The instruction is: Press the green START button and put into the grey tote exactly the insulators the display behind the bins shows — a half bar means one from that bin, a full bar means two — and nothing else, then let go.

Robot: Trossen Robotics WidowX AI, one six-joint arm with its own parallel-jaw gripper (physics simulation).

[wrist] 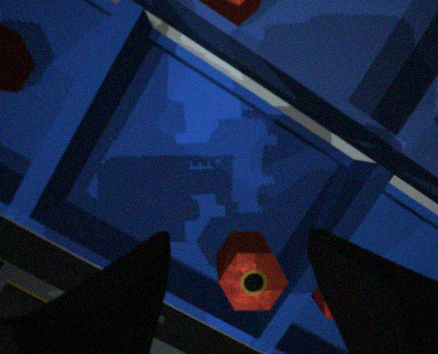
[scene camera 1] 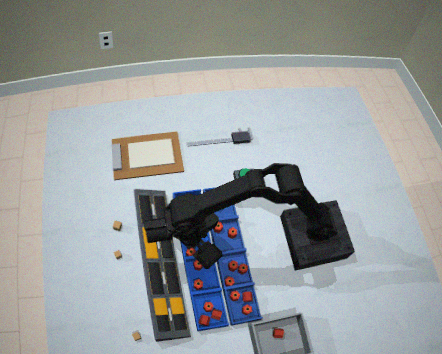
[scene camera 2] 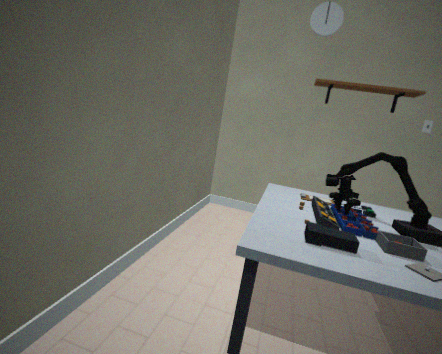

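My gripper [scene camera 2: 344, 210] [wrist: 239, 241] is open and empty over a blue bin [wrist: 200, 115]. A red hexagonal insulator [wrist: 253, 282] stands in that bin's corner, below and between the fingertips. The arm hides the fingertips in scene camera 1. Other blue bins [scene camera 1: 214, 290] hold red insulators, some hexagonal, some blocky. The display [scene camera 1: 172, 336] shows yellow in the left cell of its second row, partly hidden by the arm, and half bars in both fourth-row cells. The grey tote [scene camera 1: 305, 334] [scene camera 2: 405, 250] holds a red blocky insulator [scene camera 1: 278, 333]. The green START button [scene camera 1: 245, 173] is beyond the arm.
A clipboard [scene camera 1: 151, 152] and a caliper [scene camera 1: 241, 137] lie on the far side of the table. Small wooden blocks [scene camera 1: 117, 225] [scene camera 1: 137, 335] lie beside the display. A long black box [scene camera 2: 331, 237] stands at the display's near end. A flat plate [scene camera 2: 425, 271] lies near the tote.
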